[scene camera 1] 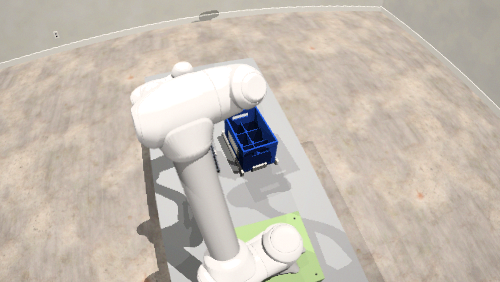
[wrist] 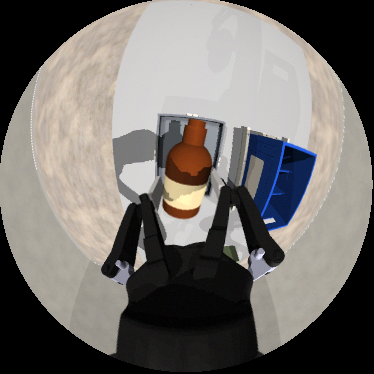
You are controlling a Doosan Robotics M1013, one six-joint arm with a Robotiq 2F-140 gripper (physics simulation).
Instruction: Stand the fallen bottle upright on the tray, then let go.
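Frame: origin at the arm's base, x ahead, y left, z up, level; metres.
Seen in the pictures: gripper, fingertip midpoint: (wrist: 185, 177).
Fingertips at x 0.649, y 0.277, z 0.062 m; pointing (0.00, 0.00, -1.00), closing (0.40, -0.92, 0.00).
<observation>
A point is followed by its place in that frame.
A brown bottle (wrist: 189, 162) @[y 0.281, x 0.691, z 0.105 m] with a cream label is in the wrist view, its neck pointing to the far end of the tray. My gripper (wrist: 185, 177) @[y 0.277, x 0.649, z 0.062 m] is shut on the bottle, with one finger on each side of its label. The bottle is held above the grey tray (wrist: 173, 116) @[y 0.336, x 0.760, z -0.100 m] (scene camera 1: 215, 159) @[y 0.176, x 0.608, z -0.090 m], whose floor and far rim show past the neck; its near end is hidden behind the bottle and fingers. In the scene view the arm hides the gripper, the bottle and most of the tray.
A blue crate (scene camera 1: 260, 156) @[y -0.049, x 0.535, z -0.013 m] (wrist: 270, 160) @[y 0.091, x 0.728, z 0.037 m] with compartments stands beside the tray, on a pale frame (scene camera 1: 259, 166) @[y -0.046, x 0.522, z -0.081 m] (wrist: 243, 150) @[y 0.102, x 0.720, z -0.086 m]. The crate's walls rise close to the gripper's right side in the wrist view. A green base plate (scene camera 1: 311, 257) @[y -0.157, x -0.036, z -0.008 m] lies under the arm's base on the grey table (scene camera 1: 320, 210) @[y -0.300, x 0.222, z -0.108 m].
</observation>
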